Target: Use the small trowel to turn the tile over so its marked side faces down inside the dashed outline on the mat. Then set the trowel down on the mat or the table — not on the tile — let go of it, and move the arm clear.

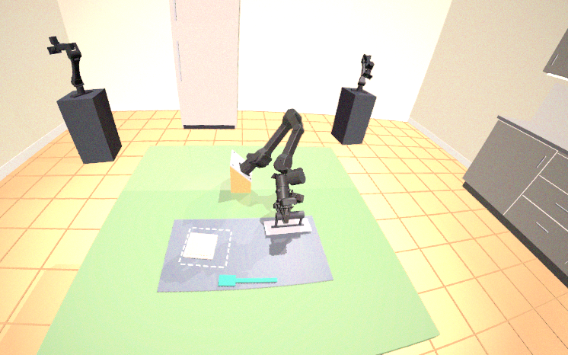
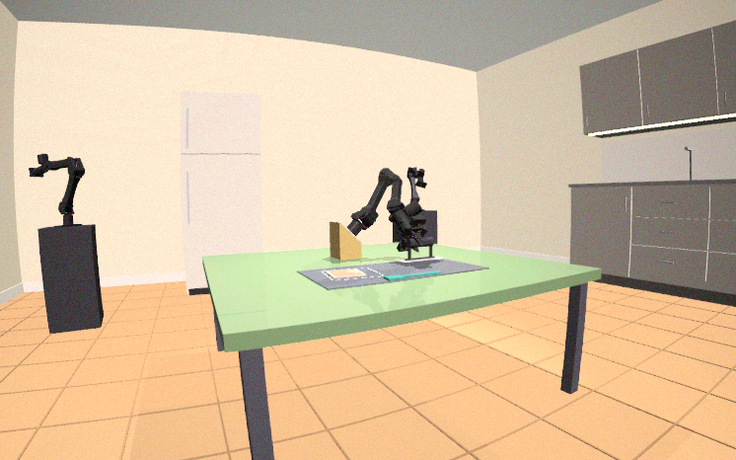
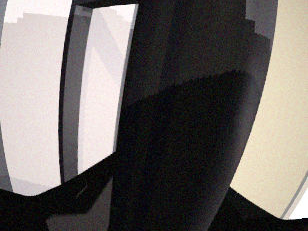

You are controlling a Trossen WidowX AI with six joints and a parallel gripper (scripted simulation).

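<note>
Now: gripper tip 30 mm past the trowel and 10 mm above it. Also, from my gripper tip: square tile 350 mm to the right, 60 mm below; teal flat tool 220 mm to the right, 180 mm ahead, 60 mm below; grey mat 180 mm to the right, 80 mm below, 50 mm ahead.
</note>
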